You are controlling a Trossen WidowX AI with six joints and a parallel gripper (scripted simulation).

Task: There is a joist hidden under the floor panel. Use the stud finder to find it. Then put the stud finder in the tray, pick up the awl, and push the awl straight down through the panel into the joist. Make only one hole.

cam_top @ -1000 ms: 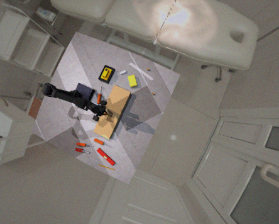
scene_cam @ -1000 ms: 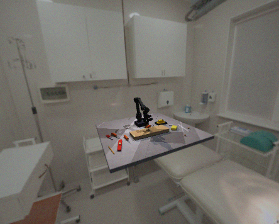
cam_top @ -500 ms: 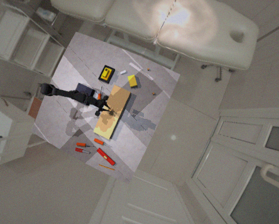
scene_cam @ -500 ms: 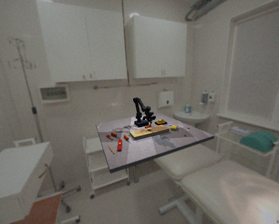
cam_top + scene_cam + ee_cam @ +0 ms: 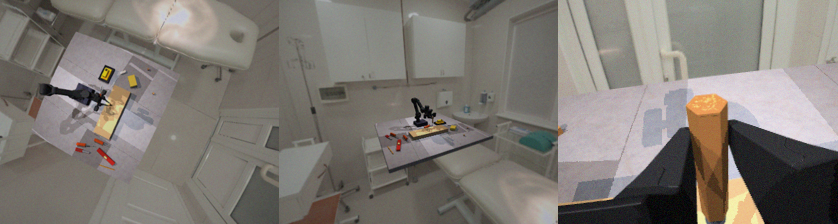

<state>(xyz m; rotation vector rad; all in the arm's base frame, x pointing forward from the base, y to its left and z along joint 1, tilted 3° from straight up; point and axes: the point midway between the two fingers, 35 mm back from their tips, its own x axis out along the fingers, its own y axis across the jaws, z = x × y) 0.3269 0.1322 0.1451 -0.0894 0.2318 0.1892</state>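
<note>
My gripper tip is now 6 cm above the awl. Round my gripper tip: yellow block (1 cm behind, 31 cm to the left, 19 cm below); then black tray (27 cm behind, 21 cm to the left, 19 cm below); then yellow stud finder (28 cm behind, 23 cm to the left, 15 cm below).
</note>
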